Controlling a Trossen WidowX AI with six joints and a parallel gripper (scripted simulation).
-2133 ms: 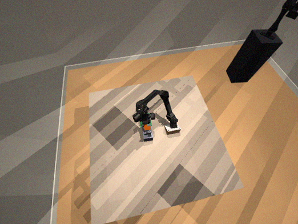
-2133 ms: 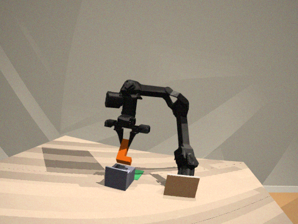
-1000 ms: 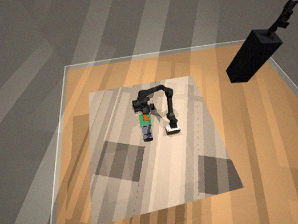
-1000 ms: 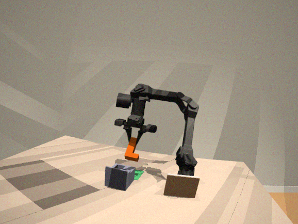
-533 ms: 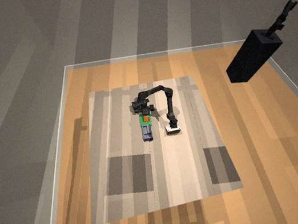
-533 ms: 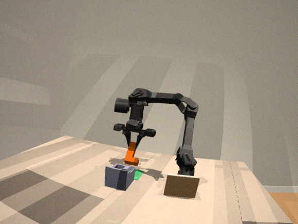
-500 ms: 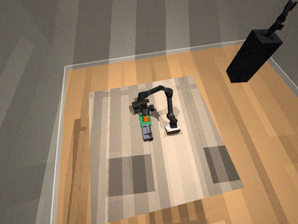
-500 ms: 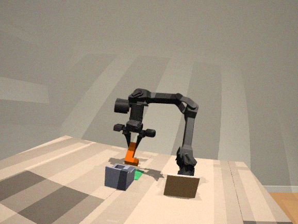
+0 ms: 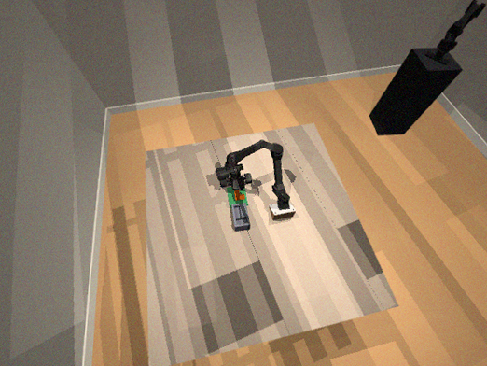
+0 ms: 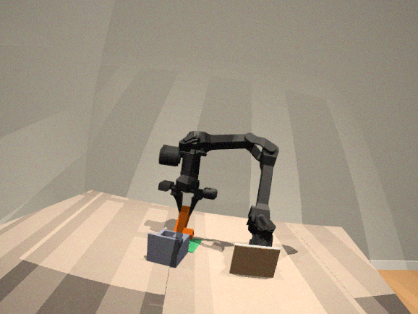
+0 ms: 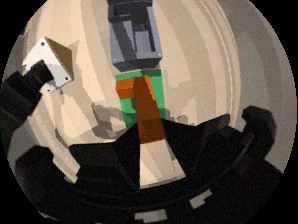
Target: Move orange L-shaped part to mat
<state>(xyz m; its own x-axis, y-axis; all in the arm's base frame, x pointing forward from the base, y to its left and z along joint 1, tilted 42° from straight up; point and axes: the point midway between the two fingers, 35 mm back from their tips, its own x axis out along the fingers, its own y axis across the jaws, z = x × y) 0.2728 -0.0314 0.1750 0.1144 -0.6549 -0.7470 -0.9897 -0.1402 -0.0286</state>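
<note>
The green mat lies 20 mm to the left of my gripper tip and 110 mm below it. From my gripper tip the other things lie so: orange L-shaped part 20 mm behind, 30 mm to the left, 30 mm below.
</note>
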